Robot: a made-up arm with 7 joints.
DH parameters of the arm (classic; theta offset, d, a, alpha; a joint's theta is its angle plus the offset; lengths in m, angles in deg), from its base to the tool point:
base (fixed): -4.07 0 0 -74.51
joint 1: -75.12 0.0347 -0.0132 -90
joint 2: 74 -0.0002 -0.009 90
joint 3: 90 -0.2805 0.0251 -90
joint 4: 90 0.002 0.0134 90
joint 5: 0 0.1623 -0.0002 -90
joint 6: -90 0 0.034 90
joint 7: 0 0.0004 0 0
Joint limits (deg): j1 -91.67..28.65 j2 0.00..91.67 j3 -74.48..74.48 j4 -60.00..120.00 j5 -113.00..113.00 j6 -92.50..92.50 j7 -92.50..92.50
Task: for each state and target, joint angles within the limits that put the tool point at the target. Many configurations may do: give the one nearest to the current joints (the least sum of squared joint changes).
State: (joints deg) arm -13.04 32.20 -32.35 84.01 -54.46 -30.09 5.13
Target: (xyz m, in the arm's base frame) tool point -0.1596 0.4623 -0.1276
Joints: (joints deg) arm 22.17 63.29 -30.51 100.83 -55.71 -24.93 5.13
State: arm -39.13 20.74 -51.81 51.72 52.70 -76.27 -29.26
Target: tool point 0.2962 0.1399 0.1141
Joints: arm -81.08 64.39 -16.79 -3.04 40.49 -82.23 -29.26
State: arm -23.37 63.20 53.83 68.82 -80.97 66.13 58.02
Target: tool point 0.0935 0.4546 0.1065
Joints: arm -16.08 90.22 74.48 52.23 -84.50 82.24 58.02
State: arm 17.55 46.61 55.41 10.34 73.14 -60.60 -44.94
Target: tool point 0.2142 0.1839 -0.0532
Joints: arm -29.24 41.65 27.78 -32.70 68.30 -59.65 -44.94
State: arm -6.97 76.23 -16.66 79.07 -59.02 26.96 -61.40
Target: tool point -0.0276 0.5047 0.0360
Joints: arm 4.14 91.67 -26.11 99.96 -56.18 18.31 -61.40
